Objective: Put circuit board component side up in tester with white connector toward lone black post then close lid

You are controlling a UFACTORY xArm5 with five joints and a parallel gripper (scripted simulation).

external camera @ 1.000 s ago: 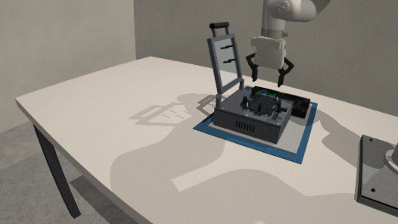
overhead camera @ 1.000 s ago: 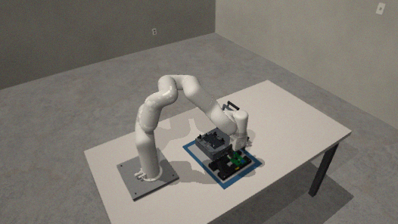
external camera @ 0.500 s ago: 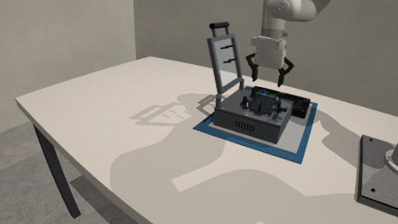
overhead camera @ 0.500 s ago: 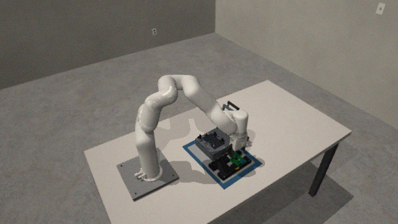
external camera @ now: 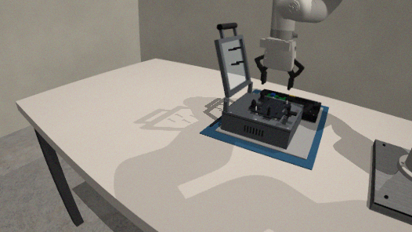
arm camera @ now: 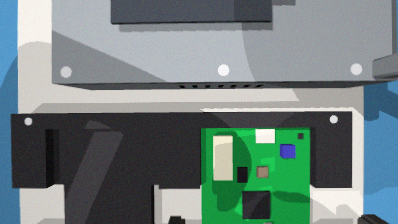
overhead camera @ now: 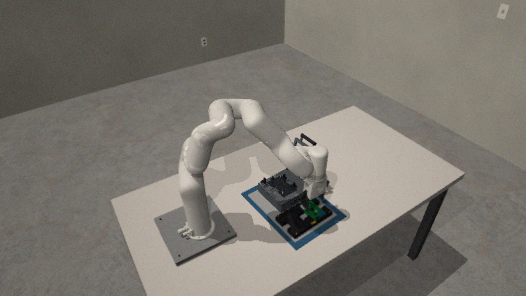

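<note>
The green circuit board is 6 cm below my hand. Also, from my hand: dark nest (4 cm behind, 17 cm to the left, 1 cm below); tester lid (8 cm ahead, 17 cm to the left, 10 cm above).
</note>
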